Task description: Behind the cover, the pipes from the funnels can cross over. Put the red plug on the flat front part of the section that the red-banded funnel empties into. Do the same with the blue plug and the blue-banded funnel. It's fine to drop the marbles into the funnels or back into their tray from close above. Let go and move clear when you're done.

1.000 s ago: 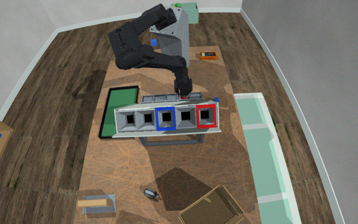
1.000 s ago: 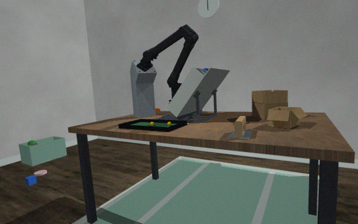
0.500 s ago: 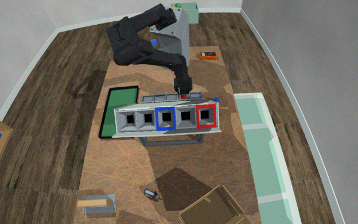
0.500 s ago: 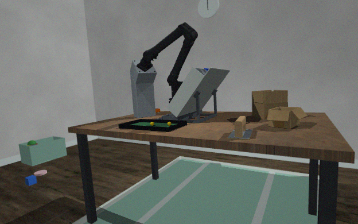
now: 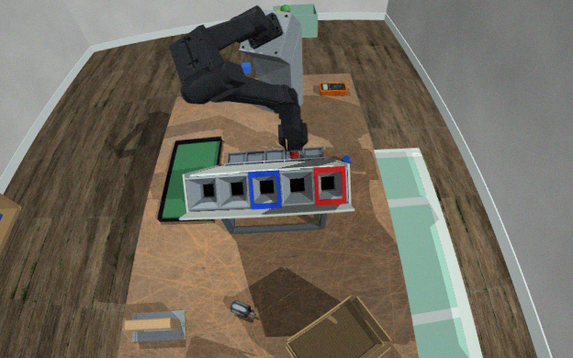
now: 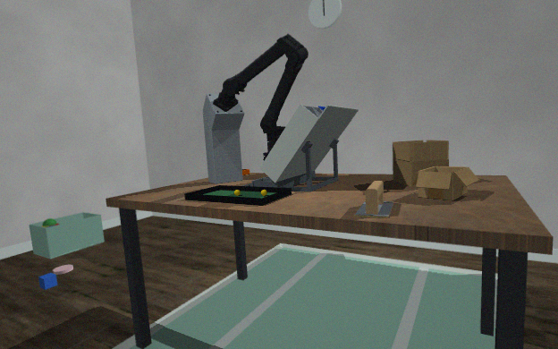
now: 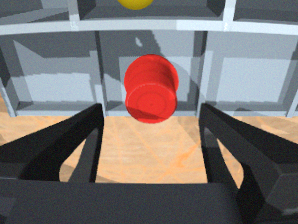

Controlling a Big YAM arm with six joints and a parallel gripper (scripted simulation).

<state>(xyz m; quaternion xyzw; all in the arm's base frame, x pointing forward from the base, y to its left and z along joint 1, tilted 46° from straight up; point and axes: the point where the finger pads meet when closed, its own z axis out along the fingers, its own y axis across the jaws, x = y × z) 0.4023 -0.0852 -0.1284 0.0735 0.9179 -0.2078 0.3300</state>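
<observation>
Right now the red plug is 40 mm below my hand. Round my hand: blue plug: 110 mm ahead, 170 mm to the left, 40 mm below; then cover: 160 mm ahead, 130 mm to the right, 150 mm above; then green marble tray: 70 mm behind, 410 mm to the right, 50 mm below.
</observation>
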